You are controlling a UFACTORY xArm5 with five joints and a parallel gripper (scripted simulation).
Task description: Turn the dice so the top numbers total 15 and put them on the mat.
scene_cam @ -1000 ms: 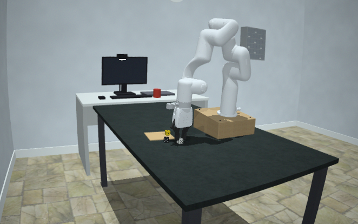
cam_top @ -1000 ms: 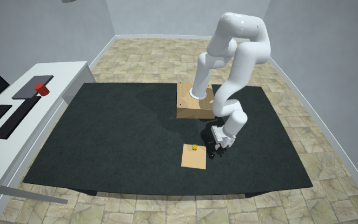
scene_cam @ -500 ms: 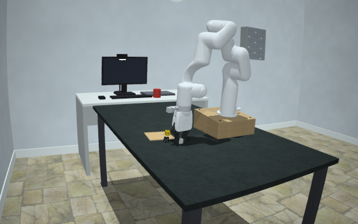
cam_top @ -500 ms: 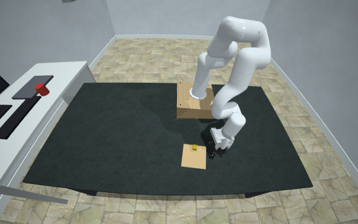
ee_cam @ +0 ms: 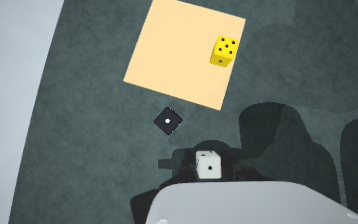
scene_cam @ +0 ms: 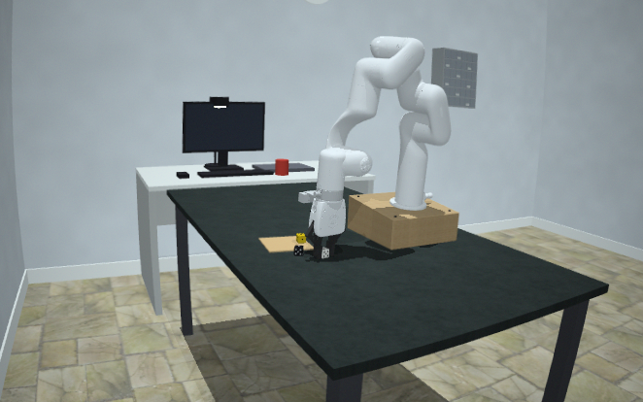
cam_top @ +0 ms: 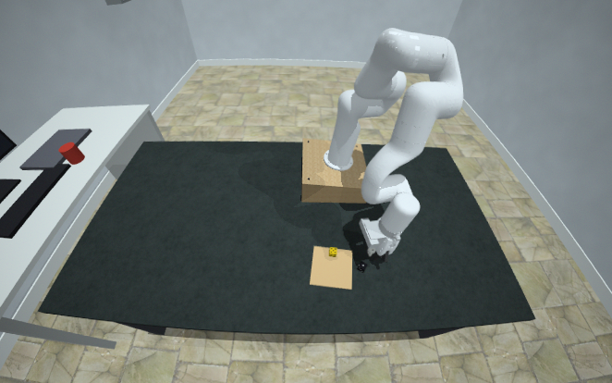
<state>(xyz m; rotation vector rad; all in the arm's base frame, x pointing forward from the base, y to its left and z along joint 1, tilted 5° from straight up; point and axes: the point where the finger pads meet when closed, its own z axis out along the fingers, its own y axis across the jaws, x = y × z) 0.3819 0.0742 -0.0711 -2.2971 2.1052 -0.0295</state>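
Now: the white die 10 mm below my hand. From my hand the other things lie so: black die (50 mm to the right, 50 mm ahead, 10 mm below); then tan mat (150 mm to the right, 40 mm ahead, 20 mm below); then yellow die (150 mm to the right, 10 mm below, 10 mm behind).
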